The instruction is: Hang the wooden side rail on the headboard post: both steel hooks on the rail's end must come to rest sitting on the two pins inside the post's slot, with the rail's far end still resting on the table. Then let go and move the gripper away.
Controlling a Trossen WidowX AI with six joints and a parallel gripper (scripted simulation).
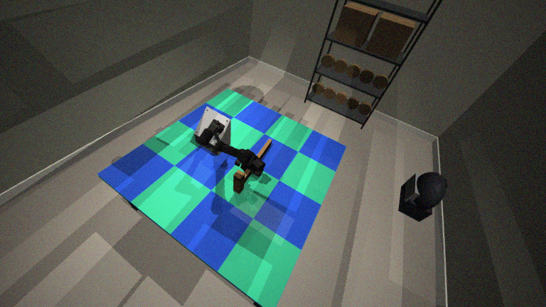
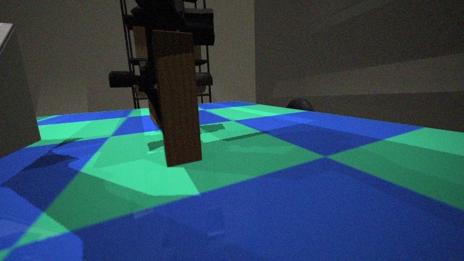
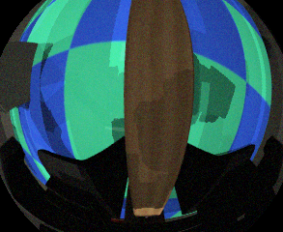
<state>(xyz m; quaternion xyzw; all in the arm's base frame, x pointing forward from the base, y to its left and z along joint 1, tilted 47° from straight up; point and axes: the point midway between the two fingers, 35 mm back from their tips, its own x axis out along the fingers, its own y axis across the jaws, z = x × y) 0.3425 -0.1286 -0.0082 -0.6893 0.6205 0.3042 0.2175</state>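
The wooden headboard post is 110 mm to the right of my gripper tip, 40 mm above it and 10 mm ahead of it.
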